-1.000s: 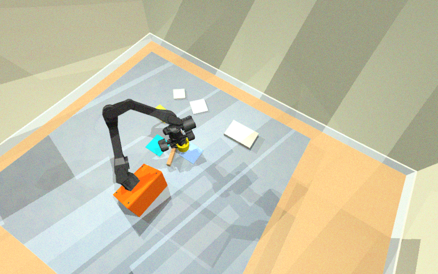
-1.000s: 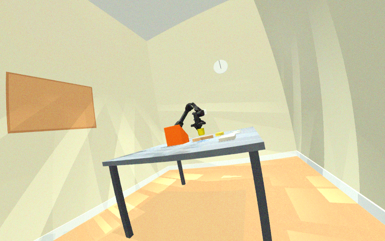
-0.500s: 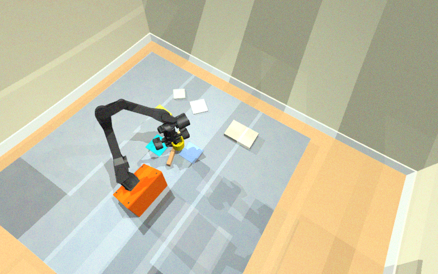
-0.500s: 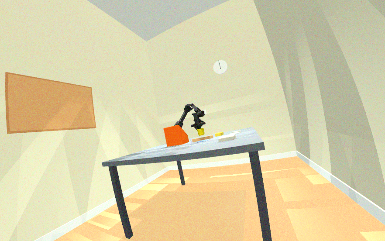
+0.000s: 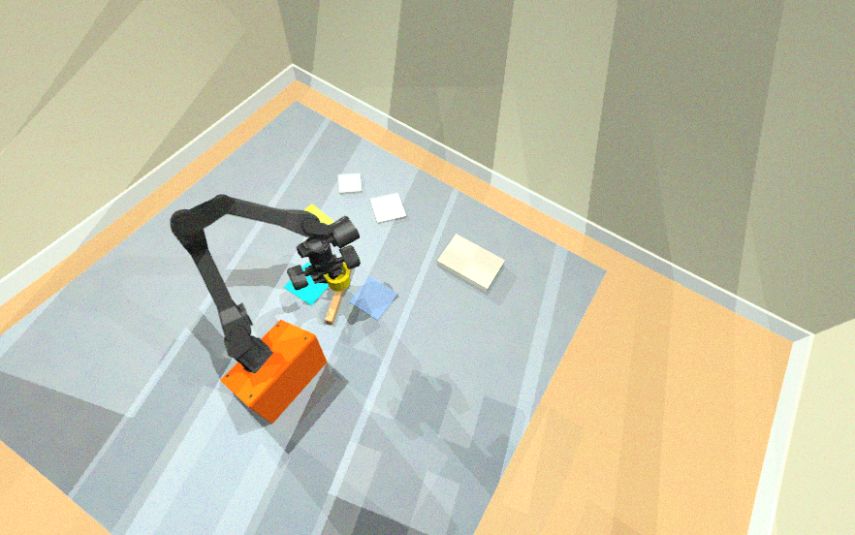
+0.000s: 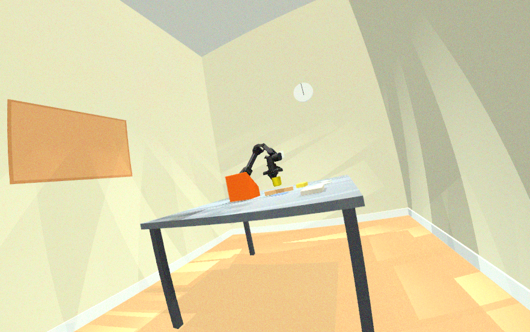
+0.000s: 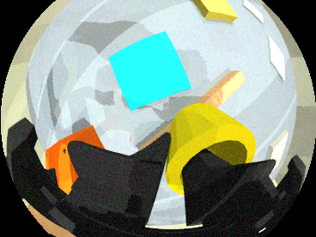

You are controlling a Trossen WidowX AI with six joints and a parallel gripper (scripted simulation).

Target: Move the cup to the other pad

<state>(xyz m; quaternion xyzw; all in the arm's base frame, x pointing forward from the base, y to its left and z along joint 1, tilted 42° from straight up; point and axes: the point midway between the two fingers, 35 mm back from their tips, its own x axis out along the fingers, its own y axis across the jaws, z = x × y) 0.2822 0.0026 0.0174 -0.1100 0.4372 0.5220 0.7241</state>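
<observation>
Right now the cyan pad is 10 cm below my gripper tip, 8 cm to the left of it and 1 cm behind it. From my gripper tip the other things lie so: wooden stick: 8 cm below, 3 cm ahead, 2 cm to the right; light blue pad: 11 cm to the right, 10 cm below, 6 cm ahead; yellow cup: 2 cm to the right, 2 cm ahead.
</observation>
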